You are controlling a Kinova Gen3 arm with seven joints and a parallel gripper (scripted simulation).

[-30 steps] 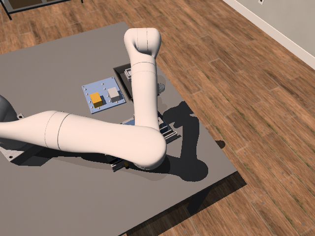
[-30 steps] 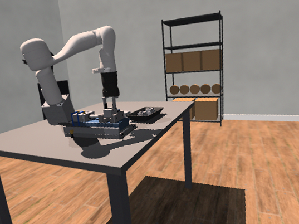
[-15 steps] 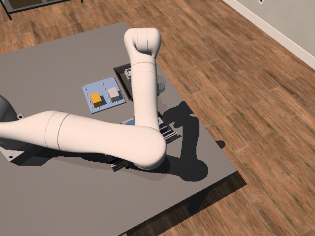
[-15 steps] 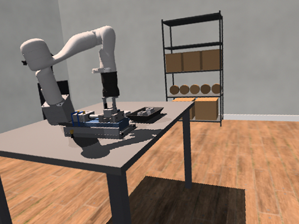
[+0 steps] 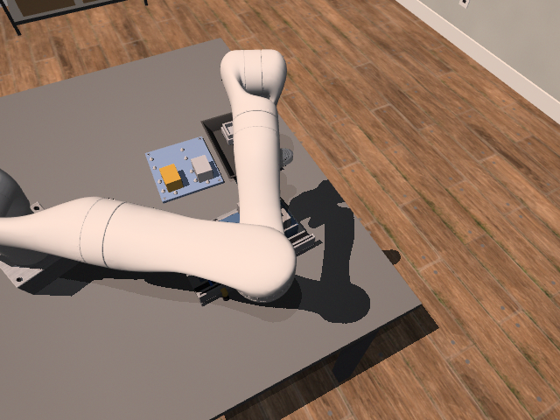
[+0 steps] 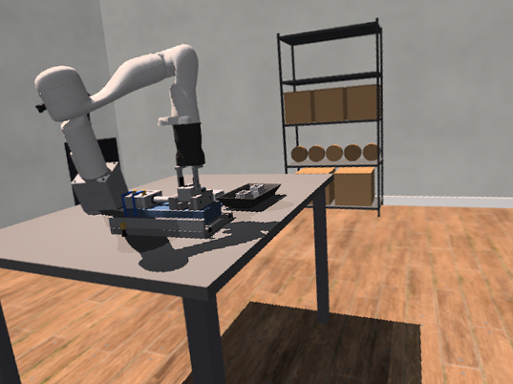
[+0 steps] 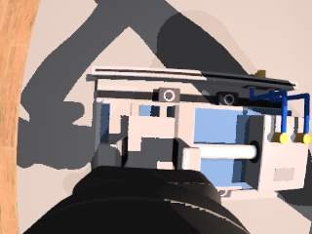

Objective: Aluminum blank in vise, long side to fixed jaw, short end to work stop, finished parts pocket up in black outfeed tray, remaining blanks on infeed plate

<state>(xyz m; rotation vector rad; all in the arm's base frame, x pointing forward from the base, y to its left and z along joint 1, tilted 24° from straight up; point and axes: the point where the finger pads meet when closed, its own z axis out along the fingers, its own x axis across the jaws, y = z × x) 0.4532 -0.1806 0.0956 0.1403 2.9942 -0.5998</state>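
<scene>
The fixed jaw is 5 cm below my hand and 3 cm ahead of it. Round my hand: yellow brass blank (28 cm to the left, 11 cm behind, 10 cm below); then vise (9 cm below, 7 cm behind, 1 cm to the left); then infeed plate (31 cm to the left, 12 cm below, 6 cm behind).
</scene>
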